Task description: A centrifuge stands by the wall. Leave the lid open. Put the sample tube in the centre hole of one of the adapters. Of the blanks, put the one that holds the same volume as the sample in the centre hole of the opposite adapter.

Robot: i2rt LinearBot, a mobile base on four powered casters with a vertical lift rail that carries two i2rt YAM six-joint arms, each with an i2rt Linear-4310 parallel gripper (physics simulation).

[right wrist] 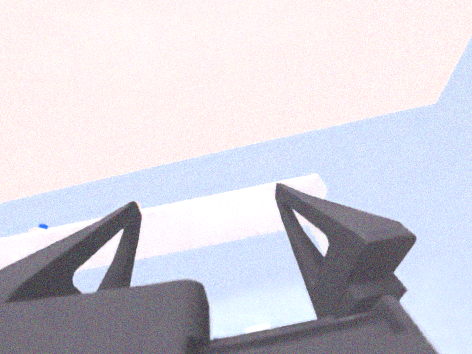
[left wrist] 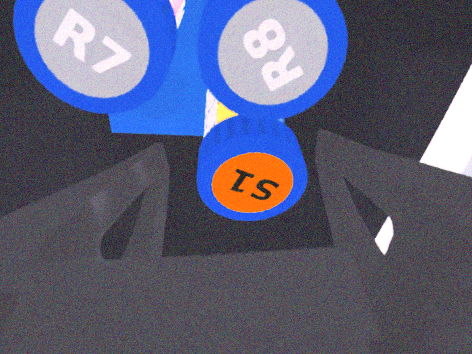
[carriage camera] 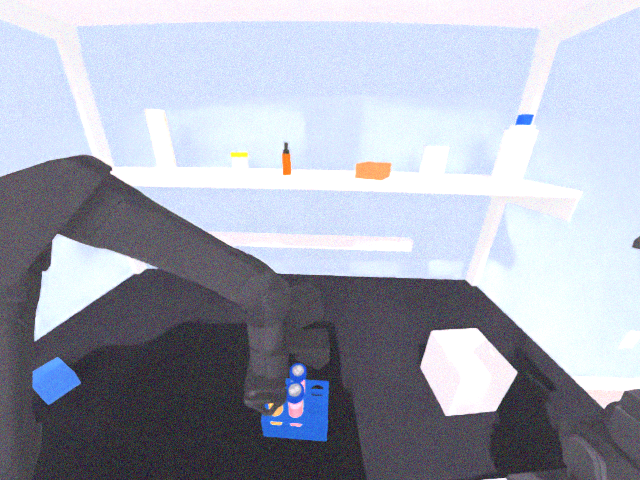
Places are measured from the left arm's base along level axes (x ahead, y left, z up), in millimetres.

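Pixels of known places: left gripper, between the fingertips: (left wrist: 240,149) (carriage camera: 270,397); right gripper, between the fingertips: (right wrist: 208,198).
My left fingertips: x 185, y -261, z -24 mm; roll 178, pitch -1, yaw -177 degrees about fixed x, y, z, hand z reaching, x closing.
Observation:
Ahead of a thing's pixels: the offset from my left fingertips to its top centre. "spot": to the spot under its first point.
My left gripper (carriage camera: 267,405) (left wrist: 240,149) is open, its fingers on either side of the blue cap of the sample tube S1 @(2 mm back, 9 mm right, 31 mm up) (left wrist: 252,182), without gripping it. The tube's orange part (carriage camera: 276,409) shows below the fingers in the carriage view. The tube stands in the blue rack @(14 mm ahead, 51 mm right, 30 mm down) (carriage camera: 313,415) (left wrist: 155,112). The blanks R7 @(34 mm ahead, 53 mm right, 31 mm up) (left wrist: 92,50) and R8 @(6 mm back, 49 mm right, 31 mm up) (left wrist: 272,52) have grey-topped blue caps. In the carriage view two blanks with pink contents stand in the rack, a front one (carriage camera: 295,392) and a rear one (carriage camera: 298,370). My right gripper (right wrist: 208,198) is open and empty, facing the upper wall. The centrifuge does not show.
A white box @(61 mm ahead, 437 mm right, 40 mm up) (carriage camera: 465,374) stands on the dark bench to the right of the rack. A blue block @(88 mm ahead, 541 mm left, 50 mm down) (carriage camera: 55,380) lies at the far left. A white wall shelf (carriage camera: 320,180) (right wrist: 210,220) holds bottles and boxes, including an orange block @(spot: 350 mm ahead, 252 mm right, 391 mm up) (carriage camera: 373,170). My left arm reaches across from the left.

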